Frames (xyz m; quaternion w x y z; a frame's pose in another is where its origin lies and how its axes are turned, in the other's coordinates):
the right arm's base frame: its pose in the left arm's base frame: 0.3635 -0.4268 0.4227 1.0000 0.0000 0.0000 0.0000
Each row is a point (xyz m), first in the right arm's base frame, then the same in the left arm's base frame.
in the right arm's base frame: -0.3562 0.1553 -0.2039
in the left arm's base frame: 0.0073 -0.2715 0.2188
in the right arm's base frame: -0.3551 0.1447 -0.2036
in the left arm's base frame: 0.0084 -0.2821 0.2191
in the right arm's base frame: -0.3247 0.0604 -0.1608
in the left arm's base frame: 0.0388 -0.3664 0.2619
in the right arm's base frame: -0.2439 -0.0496 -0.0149
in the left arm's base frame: 0.1196 -0.4764 0.4078
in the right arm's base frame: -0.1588 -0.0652 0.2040
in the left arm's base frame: 0.2047 -0.4920 0.6267
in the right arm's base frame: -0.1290 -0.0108 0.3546
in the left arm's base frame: 0.2345 -0.4376 0.7773
